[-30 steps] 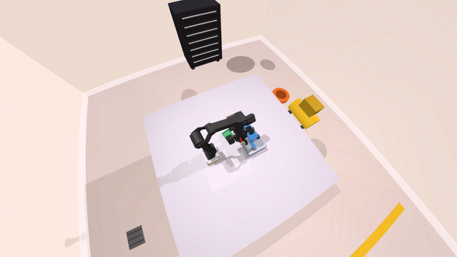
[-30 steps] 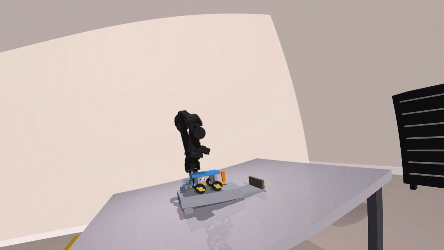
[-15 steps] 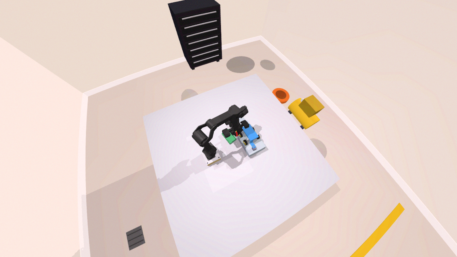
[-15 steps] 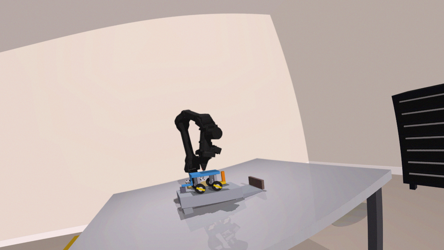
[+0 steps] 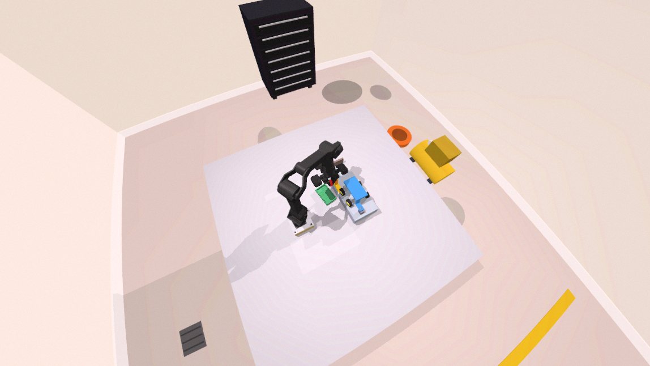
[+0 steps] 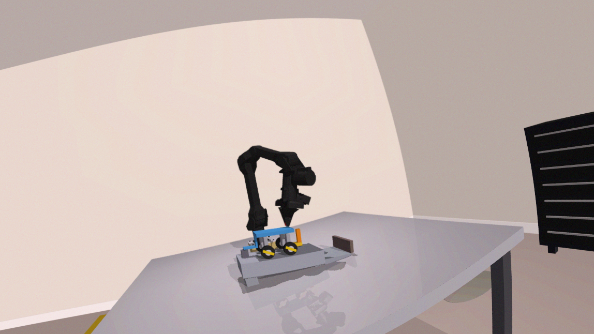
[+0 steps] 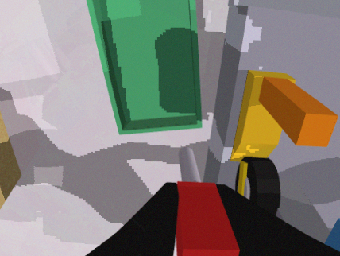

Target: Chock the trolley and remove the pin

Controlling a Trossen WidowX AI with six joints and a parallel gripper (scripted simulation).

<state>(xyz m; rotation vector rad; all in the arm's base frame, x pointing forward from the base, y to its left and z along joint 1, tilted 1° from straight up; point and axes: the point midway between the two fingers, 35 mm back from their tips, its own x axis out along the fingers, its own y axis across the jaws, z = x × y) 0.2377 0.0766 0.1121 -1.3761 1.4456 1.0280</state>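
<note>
Right now the green tray is 20 mm behind my gripper tip, 10 mm to the left of it and 140 mm below it. The rest, counted from my gripper tip: red-headed stop pin (right at my gripper tip); blue trolley (100 mm ahead, 90 mm to the right, 30 mm below); yellow chock (50 mm ahead, 50 mm below).
</note>
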